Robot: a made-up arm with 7 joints. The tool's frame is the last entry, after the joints.
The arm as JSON. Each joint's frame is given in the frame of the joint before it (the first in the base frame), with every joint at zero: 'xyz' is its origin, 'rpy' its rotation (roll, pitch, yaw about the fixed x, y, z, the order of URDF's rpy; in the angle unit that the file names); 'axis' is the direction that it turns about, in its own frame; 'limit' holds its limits. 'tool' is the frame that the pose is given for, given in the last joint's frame.
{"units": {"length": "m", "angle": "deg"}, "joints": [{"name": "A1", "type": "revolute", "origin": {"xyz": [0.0, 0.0, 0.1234], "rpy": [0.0, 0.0, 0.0]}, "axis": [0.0, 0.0, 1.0], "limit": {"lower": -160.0, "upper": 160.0}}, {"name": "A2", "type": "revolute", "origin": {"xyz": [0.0, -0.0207, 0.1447], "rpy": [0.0, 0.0, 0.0]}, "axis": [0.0, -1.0, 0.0], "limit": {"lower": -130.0, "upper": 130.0}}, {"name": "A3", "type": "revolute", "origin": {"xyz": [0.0, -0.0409, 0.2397], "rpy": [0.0, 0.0, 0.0]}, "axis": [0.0, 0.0, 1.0], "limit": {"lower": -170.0, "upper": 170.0}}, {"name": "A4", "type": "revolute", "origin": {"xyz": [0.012, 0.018, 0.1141], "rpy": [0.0, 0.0, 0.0]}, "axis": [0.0, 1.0, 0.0], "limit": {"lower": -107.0, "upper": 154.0}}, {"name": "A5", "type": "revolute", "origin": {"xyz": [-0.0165, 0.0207, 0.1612], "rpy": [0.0, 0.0, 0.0]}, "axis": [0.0, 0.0, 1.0], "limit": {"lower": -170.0, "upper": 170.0}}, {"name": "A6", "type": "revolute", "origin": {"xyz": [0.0, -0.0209, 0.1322], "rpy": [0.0, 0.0, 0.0]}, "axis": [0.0, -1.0, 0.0], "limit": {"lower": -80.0, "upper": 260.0}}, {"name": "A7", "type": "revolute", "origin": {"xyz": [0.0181, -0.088, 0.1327], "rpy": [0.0, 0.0, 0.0]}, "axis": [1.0, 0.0, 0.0], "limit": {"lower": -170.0, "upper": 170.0}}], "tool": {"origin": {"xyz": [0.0, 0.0, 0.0], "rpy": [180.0, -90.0, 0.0]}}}
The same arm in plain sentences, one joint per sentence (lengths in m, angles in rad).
The arm has seven revolute joints in a row. What follows holds with every joint at zero, and every direction is one of the base frame's.
The first joint sits 0.1234 m along +z from the base frame's origin and rotates about +z, from -2.7925 to 2.7925 rad.
The second joint sits 0.0207 m along -y and 0.1447 m along +z from the first joint and rotates about -y, from -2.2689 to 2.2689 rad.
The third joint sits 0.0409 m along -y and 0.2397 m along +z from the second joint and rotates about +z, from -2.9671 to 2.9671 rad.
The fourth joint sits 0.012 m along +x and 0.018 m along +y and 0.1141 m along +z from the third joint and rotates about +y, from -1.8675 to 2.6878 rad.
The fifth joint sits 0.0165 m along -x and 0.0207 m along +y and 0.1612 m along +z from the fourth joint and rotates about +z, from -2.9671 to 2.9671 rad.
The sixth joint sits 0.0209 m along -y and 0.1322 m along +z from the fifth joint and rotates about -y, from -1.3963 to 4.5379 rad.
The seventh joint sits 0.0181 m along +x and 0.088 m along -y and 0.1327 m along +z from the sixth joint and rotates about +x, from -2.9671 to 2.9671 rad.
The tool frame, which is the frame that the pose is given for, sits at the same point as the seventh joint; its axes are the base frame's turned by roll 3.1416, pitch -1.5708 and yaw 0 rad (as in URDF: about the fixed x, then y, then z).

